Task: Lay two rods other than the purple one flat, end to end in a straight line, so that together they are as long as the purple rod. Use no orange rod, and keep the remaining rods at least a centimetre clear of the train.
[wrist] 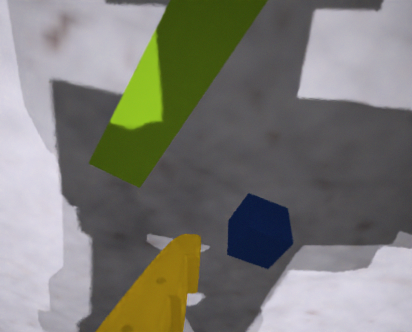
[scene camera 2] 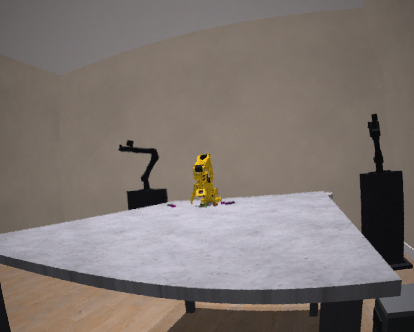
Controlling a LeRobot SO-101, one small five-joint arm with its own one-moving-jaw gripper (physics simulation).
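Seen in the pictures: hand, tool point: (wrist: 199,256) (scene camera 2: 204,203); arm's base, link origin: (scene camera 2: 209,202).
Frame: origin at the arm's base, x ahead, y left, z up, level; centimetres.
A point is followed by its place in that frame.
My gripper (scene camera 2: 192,201) (wrist: 194,239) is open and empty. In the wrist view one notched yellow jaw shows at the bottom; the moving jaw is out of the picture. A short dark blue block (wrist: 260,231) @[x 17.5, y 1.8, z 1.0 cm] lies right of the jaw tip, apart from it. A long green rod (wrist: 185,65) @[x 20.3, y 4.1, z 1.0 cm] runs from the top edge down to the left of centre, ahead of the jaw. In the scene view, a small green piece (scene camera 2: 203,205) @[x 21.9, y 4.3, z 0.6 cm] lies by the arm's foot, and a purple rod (scene camera 2: 229,203) @[x 16.6, y 14.9, z 0.4 cm] lies to its right. Their exact lengths and gaps are too small to tell.
In the scene view a small magenta piece (scene camera 2: 171,205) @[x 20.6, y -12.2, z 1.0 cm] lies left of the yellow arm (scene camera 2: 202,170) @[x 19.0, y 4.1, z 16.2 cm], and an orange-red piece (scene camera 2: 215,204) @[x 20.5, y 9.5, z 0.6 cm] lies close to its base. All are near the back edge of the grey table (scene camera 2: 210,250) @[x 100.1, y 33.6, z 0.0 cm]. Two black arms stand beyond the table.
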